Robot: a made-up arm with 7 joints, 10 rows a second.
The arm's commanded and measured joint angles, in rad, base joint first. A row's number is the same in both.
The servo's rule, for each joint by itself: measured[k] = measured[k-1] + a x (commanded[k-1-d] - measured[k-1]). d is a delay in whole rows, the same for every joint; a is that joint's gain. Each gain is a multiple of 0.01, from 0.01 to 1. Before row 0 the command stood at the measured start. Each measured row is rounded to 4 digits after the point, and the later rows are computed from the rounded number. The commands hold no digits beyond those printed.
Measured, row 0: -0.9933, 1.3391, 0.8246, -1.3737, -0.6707, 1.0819, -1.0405
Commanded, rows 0 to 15: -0.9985, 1.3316, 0.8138, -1.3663, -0.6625, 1.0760, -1.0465; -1.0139, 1.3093, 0.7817, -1.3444, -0.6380, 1.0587, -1.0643; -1.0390, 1.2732, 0.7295, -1.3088, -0.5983, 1.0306, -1.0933; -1.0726, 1.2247, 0.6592, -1.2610, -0.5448, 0.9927, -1.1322; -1.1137, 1.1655, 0.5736, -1.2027, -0.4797, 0.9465, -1.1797; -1.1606, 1.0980, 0.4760, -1.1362, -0.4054, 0.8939, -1.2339; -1.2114, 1.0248, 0.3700, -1.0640, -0.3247, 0.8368, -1.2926; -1.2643, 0.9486, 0.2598, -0.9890, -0.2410, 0.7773, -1.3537; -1.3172, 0.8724, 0.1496, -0.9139, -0.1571, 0.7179, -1.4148; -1.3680, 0.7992, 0.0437, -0.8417, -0.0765, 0.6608, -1.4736; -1.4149, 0.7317, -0.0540, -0.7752, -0.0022, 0.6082, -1.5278; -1.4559, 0.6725, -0.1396, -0.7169, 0.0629, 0.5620, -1.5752; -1.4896, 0.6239, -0.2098, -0.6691, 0.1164, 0.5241, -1.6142; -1.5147, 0.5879, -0.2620, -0.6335, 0.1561, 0.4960, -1.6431; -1.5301, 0.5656, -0.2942, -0.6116, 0.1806, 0.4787, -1.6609; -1.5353, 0.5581, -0.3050, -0.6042, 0.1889, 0.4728, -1.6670
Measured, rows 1 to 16: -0.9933, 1.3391, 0.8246, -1.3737, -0.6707, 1.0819, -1.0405; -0.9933, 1.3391, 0.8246, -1.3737, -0.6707, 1.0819, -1.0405; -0.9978, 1.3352, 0.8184, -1.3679, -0.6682, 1.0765, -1.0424; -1.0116, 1.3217, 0.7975, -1.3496, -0.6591, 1.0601, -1.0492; -1.0352, 1.2965, 0.7587, -1.3178, -0.6409, 1.0330, -1.0629; -1.0674, 1.2592, 0.7020, -1.2735, -0.6121, 0.9959, -1.0844; -1.1072, 1.2105, 0.6288, -1.2183, -0.5724, 0.9505, -1.1139; -1.1531, 1.1520, 0.5417, -1.1543, -0.5223, 0.8984, -1.1511; -1.2032, 1.0859, 0.4438, -1.0839, -0.4630, 0.8417, -1.1950; -1.2557, 1.0145, 0.3389, -1.0099, -0.3964, 0.7825, -1.2442; -1.3086, 0.9406, 0.2310, -0.9350, -0.3246, 0.7231, -1.2971; -1.3597, 0.8671, 0.1242, -0.8622, -0.2502, 0.6658, -1.3518; -1.4072, 0.7967, 0.0226, -0.7943, -0.1758, 0.6128, -1.4064; -1.4491, 0.7321, -0.0699, -0.7339, -0.1042, 0.5661, -1.4587; -1.4839, 0.6758, -0.1496, -0.6834, -0.0380, 0.5275, -1.5069; -1.5104, 0.6301, -0.2137, -0.6445, 0.0202, 0.4985, -1.5491
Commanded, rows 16 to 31: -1.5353, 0.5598, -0.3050, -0.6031, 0.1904, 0.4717, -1.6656; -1.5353, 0.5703, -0.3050, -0.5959, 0.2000, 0.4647, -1.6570; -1.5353, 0.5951, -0.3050, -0.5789, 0.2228, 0.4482, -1.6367; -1.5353, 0.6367, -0.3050, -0.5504, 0.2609, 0.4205, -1.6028; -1.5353, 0.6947, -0.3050, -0.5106, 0.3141, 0.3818, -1.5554; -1.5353, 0.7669, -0.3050, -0.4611, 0.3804, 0.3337, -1.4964; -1.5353, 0.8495, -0.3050, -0.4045, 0.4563, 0.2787, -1.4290; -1.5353, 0.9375, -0.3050, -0.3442, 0.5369, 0.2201, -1.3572; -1.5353, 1.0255, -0.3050, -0.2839, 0.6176, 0.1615, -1.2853; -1.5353, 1.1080, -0.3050, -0.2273, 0.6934, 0.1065, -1.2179; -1.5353, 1.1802, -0.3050, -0.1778, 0.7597, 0.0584, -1.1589; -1.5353, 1.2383, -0.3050, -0.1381, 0.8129, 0.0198, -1.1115; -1.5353, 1.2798, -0.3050, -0.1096, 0.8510, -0.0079, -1.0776; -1.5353, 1.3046, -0.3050, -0.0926, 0.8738, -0.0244, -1.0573; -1.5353, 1.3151, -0.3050, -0.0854, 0.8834, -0.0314, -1.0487; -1.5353, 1.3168, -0.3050, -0.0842, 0.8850, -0.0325, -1.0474
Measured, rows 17 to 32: -1.5273, 0.5966, -0.2596, -0.6188, 0.0683, 0.4803, -1.5838; -1.5342, 0.5766, -0.2855, -0.6074, 0.1045, 0.4734, -1.6096; -1.5351, 0.5679, -0.2966, -0.6040, 0.1303, 0.4718, -1.6270; -1.5353, 0.5691, -0.3014, -0.5977, 0.1512, 0.4653, -1.6363; -1.5353, 0.5826, -0.3035, -0.5830, 0.1727, 0.4496, -1.6364; -1.5353, 0.6107, -0.3044, -0.5576, 0.1992, 0.4228, -1.6260; -1.5353, 0.6544, -0.3047, -0.5209, 0.2337, 0.3851, -1.6041; -1.5353, 0.7129, -0.3049, -0.4743, 0.2777, 0.3378, -1.5707; -1.5353, 0.7839, -0.3050, -0.4199, 0.3313, 0.2834, -1.5268; -1.5353, 0.8638, -0.3050, -0.3609, 0.3930, 0.2252, -1.4742; -1.5353, 0.9479, -0.3050, -0.3008, 0.4604, 0.1666, -1.4156; -1.5353, 1.0312, -0.3050, -0.2435, 0.5303, 0.1113, -1.3543; -1.5353, 1.1087, -0.3050, -0.1923, 0.5991, 0.0626, -1.2937; -1.5353, 1.1761, -0.3050, -0.1500, 0.6632, 0.0232, -1.2372; -1.5353, 1.2300, -0.3050, -0.1185, 0.7195, -0.0054, -1.1877; -1.5353, 1.2688, -0.3050, -0.0983, 0.7658, -0.0229, -1.1473
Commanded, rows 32 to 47: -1.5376, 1.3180, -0.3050, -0.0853, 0.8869, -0.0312, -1.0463; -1.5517, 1.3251, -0.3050, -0.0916, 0.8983, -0.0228, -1.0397; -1.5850, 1.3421, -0.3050, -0.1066, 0.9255, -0.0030, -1.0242; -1.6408, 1.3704, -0.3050, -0.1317, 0.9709, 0.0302, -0.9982; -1.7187, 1.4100, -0.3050, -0.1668, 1.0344, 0.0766, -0.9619; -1.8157, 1.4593, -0.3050, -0.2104, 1.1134, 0.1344, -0.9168; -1.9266, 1.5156, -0.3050, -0.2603, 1.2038, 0.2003, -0.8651; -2.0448, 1.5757, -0.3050, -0.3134, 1.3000, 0.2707, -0.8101; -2.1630, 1.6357, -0.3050, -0.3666, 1.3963, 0.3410, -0.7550; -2.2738, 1.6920, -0.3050, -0.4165, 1.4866, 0.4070, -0.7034; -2.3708, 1.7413, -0.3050, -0.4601, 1.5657, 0.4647, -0.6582; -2.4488, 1.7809, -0.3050, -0.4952, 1.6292, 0.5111, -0.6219; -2.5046, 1.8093, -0.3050, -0.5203, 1.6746, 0.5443, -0.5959; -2.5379, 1.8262, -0.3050, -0.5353, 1.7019, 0.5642, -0.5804; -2.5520, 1.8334, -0.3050, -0.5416, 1.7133, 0.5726, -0.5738; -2.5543, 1.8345, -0.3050, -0.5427, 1.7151, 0.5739, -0.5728
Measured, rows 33 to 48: -1.5353, 1.2929, -0.3050, -0.0882, 0.8011, -0.0307, -1.1167; -1.5353, 1.3053, -0.3050, -0.0851, 0.8263, -0.0324, -1.0952; -1.5373, 1.3119, -0.3050, -0.0853, 0.8445, -0.0313, -1.0800; -1.5497, 1.3188, -0.3050, -0.0902, 0.8606, -0.0235, -1.0675; -1.5801, 1.3309, -0.3050, -0.1030, 0.8801, -0.0046, -1.0541; -1.6323, 1.3514, -0.3050, -0.1254, 0.9073, 0.0274, -1.0368; -1.7066, 1.3819, -0.3050, -0.1577, 0.9454, 0.0727, -1.0136; -1.8004, 1.4221, -0.3050, -0.1988, 0.9958, 0.1295, -0.9836; -1.9089, 1.4707, -0.3050, -0.2468, 1.0582, 0.1946, -0.9469; -2.0258, 1.5253, -0.3050, -0.2987, 1.1307, 0.2646, -0.9045; -2.1438, 1.5827, -0.3050, -0.3517, 1.2104, 0.3349, -0.8582; -2.2556, 1.6395, -0.3050, -0.4022, 1.2933, 0.4012, -0.8102; -2.3547, 1.6924, -0.3050, -0.4474, 1.3750, 0.4596, -0.7631; -2.4356, 1.7384, -0.3050, -0.4847, 1.4513, 0.5070, -0.7193; -2.4949, 1.7753, -0.3050, -0.5125, 1.5183, 0.5413, -0.6810; -2.5319, 1.8018, -0.3050, -0.5303, 1.5734, 0.5624, -0.6498
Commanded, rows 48 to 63: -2.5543, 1.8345, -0.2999, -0.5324, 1.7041, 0.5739, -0.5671; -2.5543, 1.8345, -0.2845, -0.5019, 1.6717, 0.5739, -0.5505; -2.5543, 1.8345, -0.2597, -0.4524, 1.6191, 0.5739, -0.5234; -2.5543, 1.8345, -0.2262, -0.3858, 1.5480, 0.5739, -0.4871; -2.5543, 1.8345, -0.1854, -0.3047, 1.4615, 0.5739, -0.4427; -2.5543, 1.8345, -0.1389, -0.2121, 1.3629, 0.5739, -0.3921; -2.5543, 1.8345, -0.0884, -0.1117, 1.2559, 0.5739, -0.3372; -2.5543, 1.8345, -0.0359, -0.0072, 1.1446, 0.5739, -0.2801; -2.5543, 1.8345, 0.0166, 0.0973, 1.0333, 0.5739, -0.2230; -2.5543, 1.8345, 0.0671, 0.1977, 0.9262, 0.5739, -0.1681; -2.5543, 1.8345, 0.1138, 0.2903, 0.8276, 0.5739, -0.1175; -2.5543, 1.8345, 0.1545, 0.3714, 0.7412, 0.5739, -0.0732; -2.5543, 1.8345, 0.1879, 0.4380, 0.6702, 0.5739, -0.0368; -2.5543, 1.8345, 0.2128, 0.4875, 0.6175, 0.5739, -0.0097; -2.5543, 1.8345, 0.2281, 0.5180, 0.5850, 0.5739, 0.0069; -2.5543, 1.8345, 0.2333, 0.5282, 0.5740, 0.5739, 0.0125
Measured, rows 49 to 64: -2.5492, 1.8182, -0.3050, -0.5391, 1.6154, 0.5718, -0.6262; -2.5536, 1.8267, -0.3050, -0.5419, 1.6453, 0.5737, -0.6096; -2.5542, 1.8308, -0.3021, -0.5345, 1.6629, 0.5739, -0.5964; -2.5543, 1.8327, -0.2921, -0.5091, 1.6655, 0.5739, -0.5822; -2.5543, 1.8336, -0.2736, -0.4649, 1.6516, 0.5739, -0.5640; -2.5543, 1.8341, -0.2466, -0.4032, 1.6205, 0.5739, -0.5402; -2.5543, 1.8343, -0.2117, -0.3264, 1.5728, 0.5739, -0.5100; -2.5543, 1.8344, -0.1702, -0.2372, 1.5098, 0.5739, -0.4735; -2.5543, 1.8345, -0.1236, -0.1393, 1.4336, 0.5739, -0.4312; -2.5543, 1.8345, -0.0736, -0.0363, 1.3469, 0.5739, -0.3844; -2.5543, 1.8345, -0.0222, 0.0679, 1.2528, 0.5739, -0.3344; -2.5543, 1.8345, 0.0287, 0.1691, 1.1548, 0.5739, -0.2828; -2.5543, 1.8345, 0.0772, 0.2636, 1.0566, 0.5739, -0.2316; -2.5543, 1.8345, 0.1213, 0.3477, 0.9620, 0.5739, -0.1825; -2.5543, 1.8345, 0.1593, 0.4181, 0.8745, 0.5739, -0.1373; -2.5543, 1.8345, 0.1898, 0.4722, 0.7974, 0.5739, -0.0977
